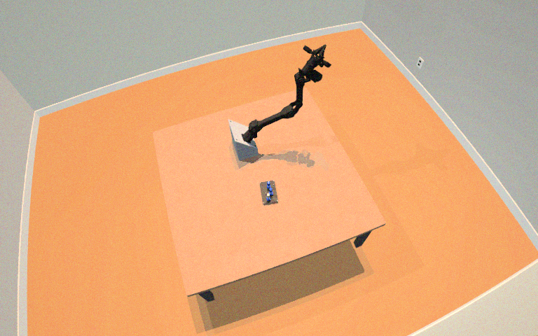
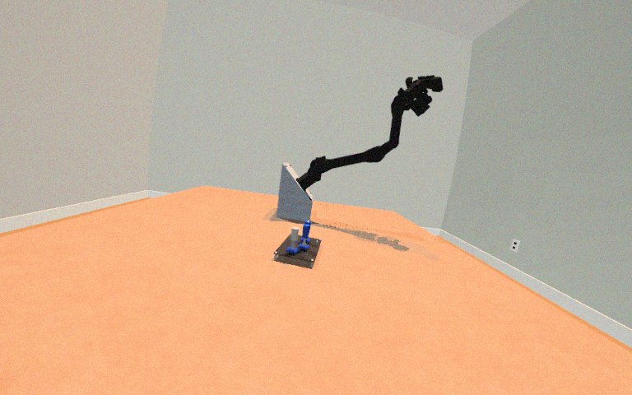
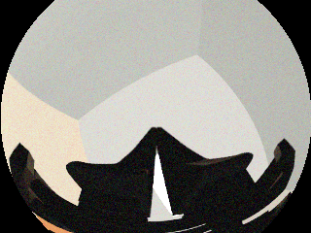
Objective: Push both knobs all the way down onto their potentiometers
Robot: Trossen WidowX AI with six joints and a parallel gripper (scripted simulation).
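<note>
Now: the blue knob 680 mm below my gripper tip, 500 mm to the right of it and 440 mm ahead of it.
</note>
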